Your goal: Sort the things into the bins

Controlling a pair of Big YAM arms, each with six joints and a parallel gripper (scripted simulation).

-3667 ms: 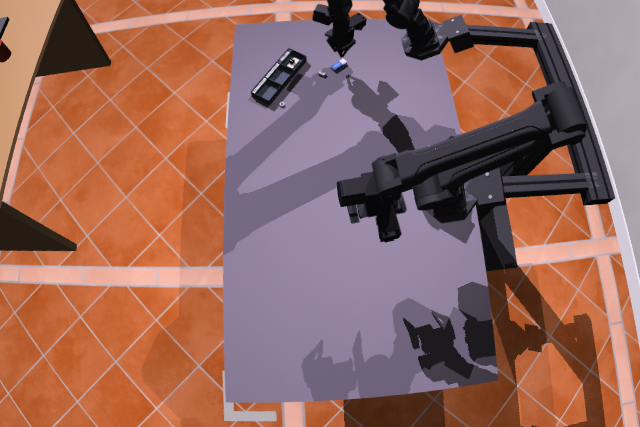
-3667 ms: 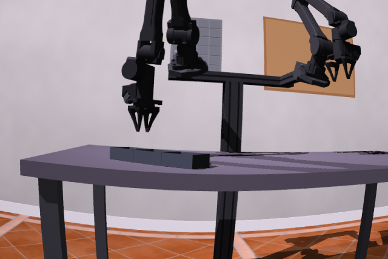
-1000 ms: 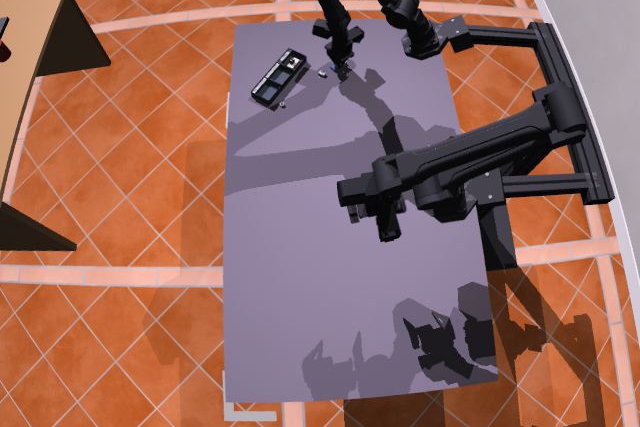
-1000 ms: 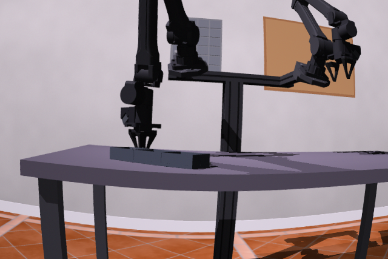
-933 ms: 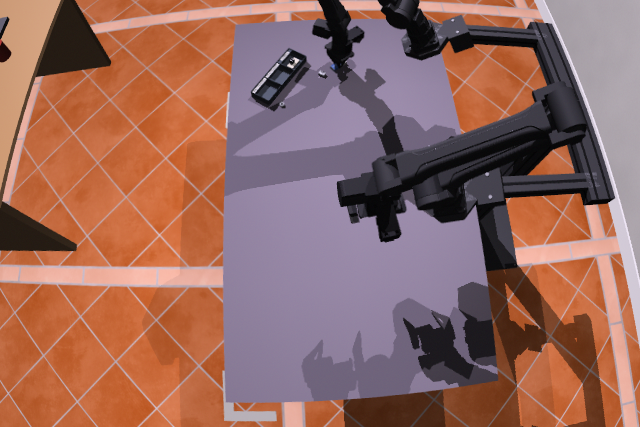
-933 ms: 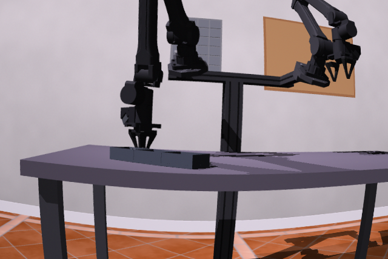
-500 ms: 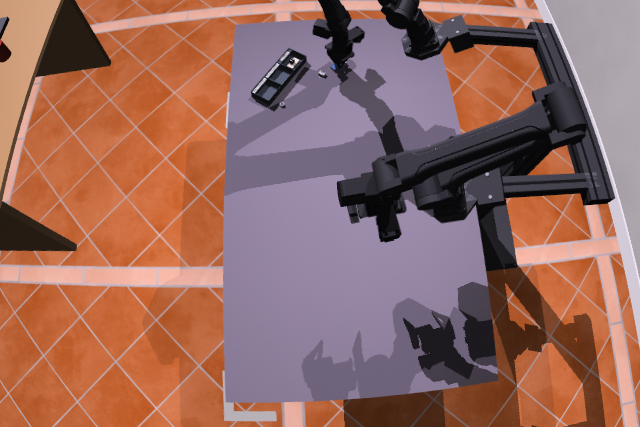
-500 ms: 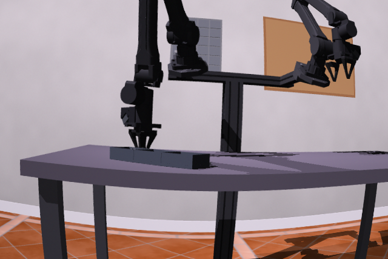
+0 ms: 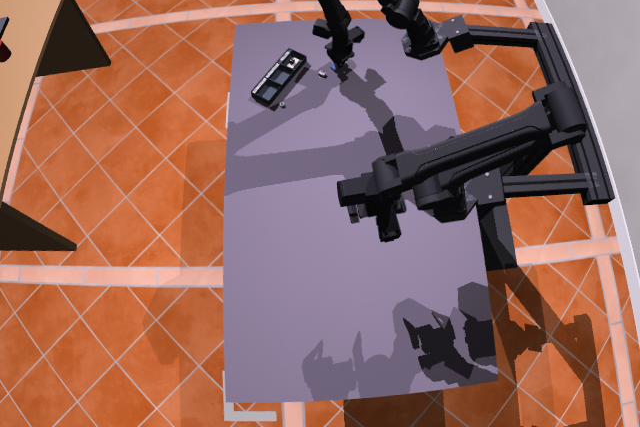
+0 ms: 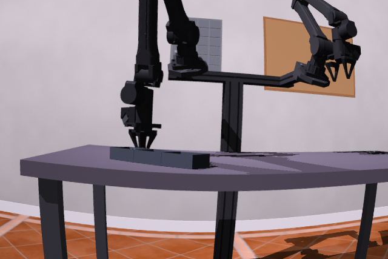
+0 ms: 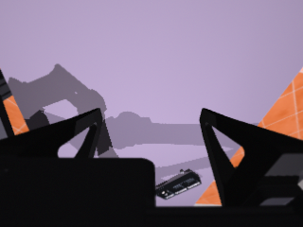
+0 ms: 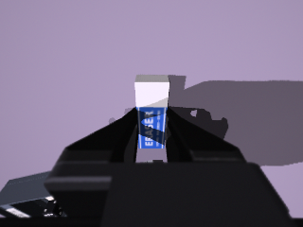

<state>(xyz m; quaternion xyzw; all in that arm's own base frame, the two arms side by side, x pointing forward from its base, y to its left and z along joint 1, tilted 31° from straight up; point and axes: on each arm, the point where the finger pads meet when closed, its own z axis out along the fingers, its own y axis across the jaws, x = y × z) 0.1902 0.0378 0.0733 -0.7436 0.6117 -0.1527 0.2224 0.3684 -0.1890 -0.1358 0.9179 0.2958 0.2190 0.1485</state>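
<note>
My right gripper is now 230 mm short of the bin row and 60 mm to the right of it. Round my right hand: white card 180 mm ahead, 10 mm to the right.
</note>
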